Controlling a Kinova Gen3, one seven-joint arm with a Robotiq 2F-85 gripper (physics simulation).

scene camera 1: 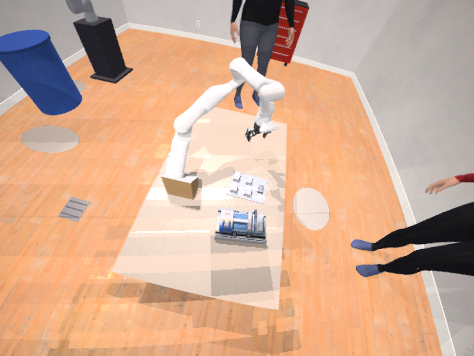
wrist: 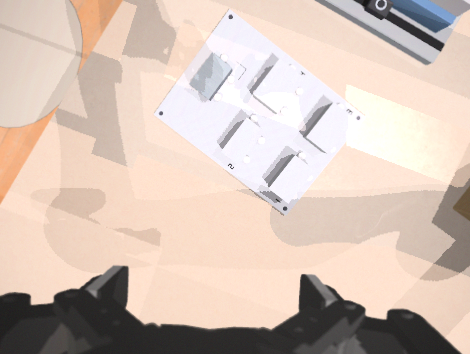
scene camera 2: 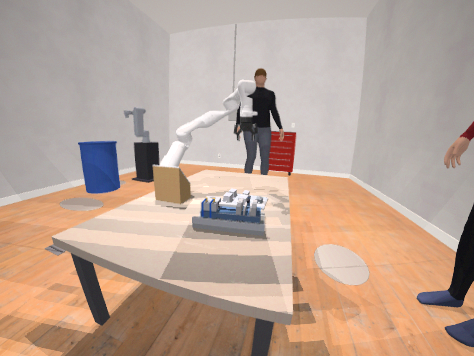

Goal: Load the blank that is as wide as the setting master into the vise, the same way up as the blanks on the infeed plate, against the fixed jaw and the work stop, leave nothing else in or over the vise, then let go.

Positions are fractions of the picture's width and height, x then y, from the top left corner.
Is my gripper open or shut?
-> Open.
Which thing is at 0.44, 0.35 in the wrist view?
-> A white infeed plate.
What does my gripper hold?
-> Nothing.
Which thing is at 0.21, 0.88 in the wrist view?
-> My gripper.
